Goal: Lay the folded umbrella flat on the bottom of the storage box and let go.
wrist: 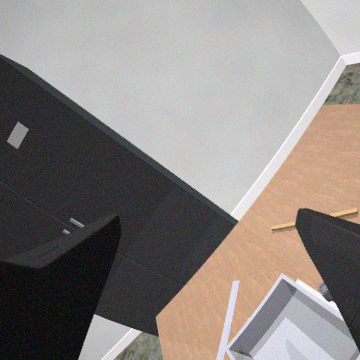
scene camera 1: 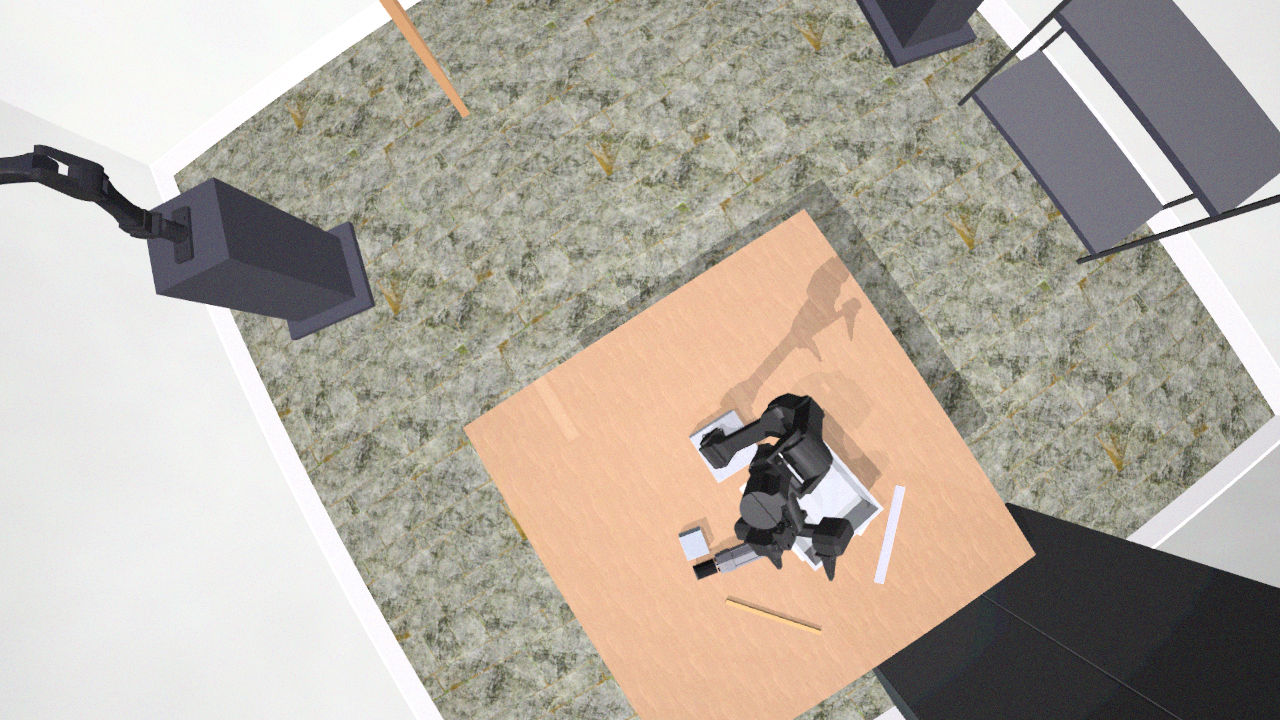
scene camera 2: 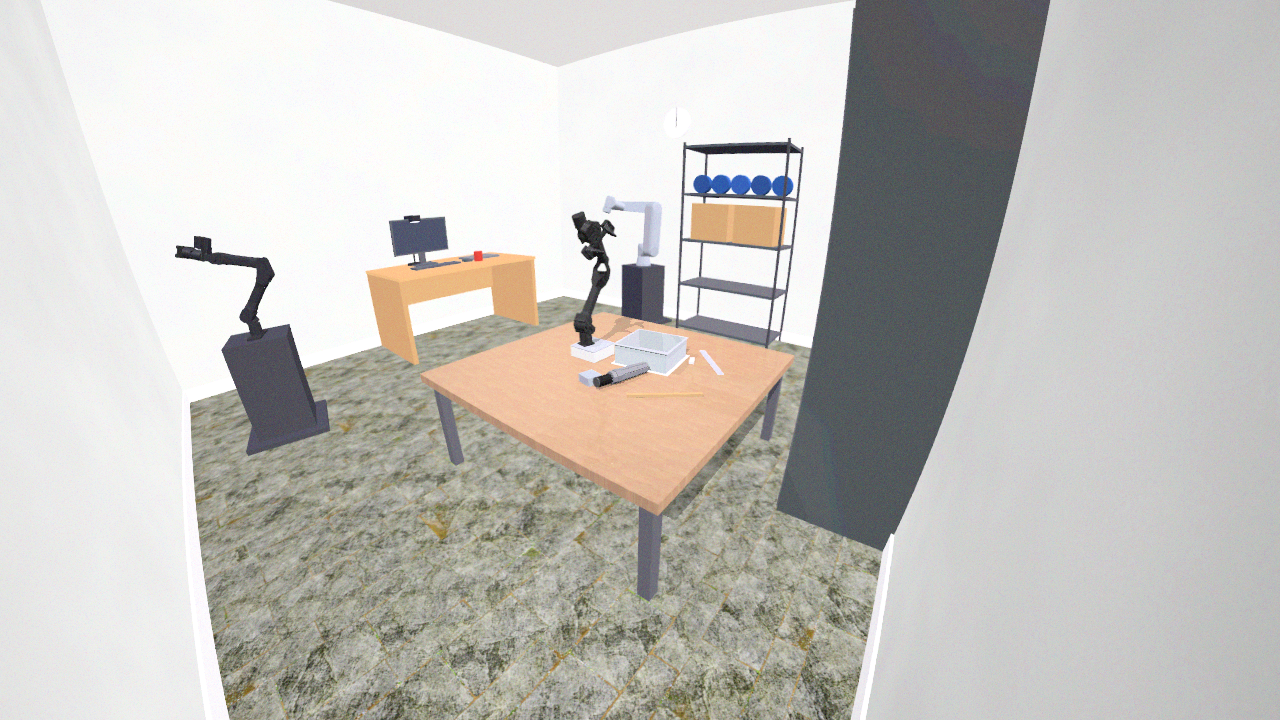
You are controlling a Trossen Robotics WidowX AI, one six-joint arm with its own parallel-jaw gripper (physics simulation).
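Where they show: gripper, fingertip midpoint: (wrist: 209,221) (scene camera 1: 805,573) (scene camera 2: 609,244); arm's base, link origin: (scene camera 1: 715,441) (scene camera 2: 586,343).
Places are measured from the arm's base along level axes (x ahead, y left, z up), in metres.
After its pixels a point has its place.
The folded umbrella (scene camera 1: 738,557) {x 0.334, y -0.059, z -0.002 m} (scene camera 2: 623,373) {x 0.364, y -0.068, z -0.013 m}, grey with a black end, lies on the table outside the storage box, along its near side in the second scene view. A small grey part of the umbrella (wrist: 325,291) {x 0.333, y 0.069, z -0.009 m} shows beside a finger in the wrist view. The storage box (scene camera 1: 861,513) {x 0.345, y 0.320, z -0.001 m} (scene camera 2: 646,357) {x 0.329, y 0.096, z 0.004 m} (wrist: 287,300) {x 0.397, y 0.176, z -0.046 m} is pale grey, open-topped and upright; the arm hides part of it in the first scene view. My gripper (scene camera 1: 803,571) {x 0.172, y 0.018, z 0.489 m} (scene camera 2: 598,240) {x 0.172, y 0.018, z 0.489 m} (wrist: 209,221) {x 0.172, y 0.018, z 0.489 m} is open and empty, high above the table and apart from the umbrella.
A small pale block (scene camera 1: 693,542) {x 0.255, y -0.166, z -0.021 m} (scene camera 2: 588,377) {x 0.288, y -0.192, z -0.021 m} lies by the umbrella's black end. A white strip (scene camera 1: 889,534) {x 0.461, y 0.396, z -0.055 m} (scene camera 2: 711,361) {x 0.463, y 0.400, z -0.055 m} (wrist: 230,317) {x 0.470, y 0.382, z -0.055 m} lies beside the box. A thin wooden stick (scene camera 1: 773,616) {x 0.557, y -0.022, z -0.045 m} (scene camera 2: 665,394) {x 0.565, y -0.025, z -0.047 m} (wrist: 285,227) {x 0.614, y 0.054, z -0.051 m} lies farther out. A tall dark cabinet (scene camera 1: 1118,617) (scene camera 2: 930,223) (wrist: 150,200) stands near the table.
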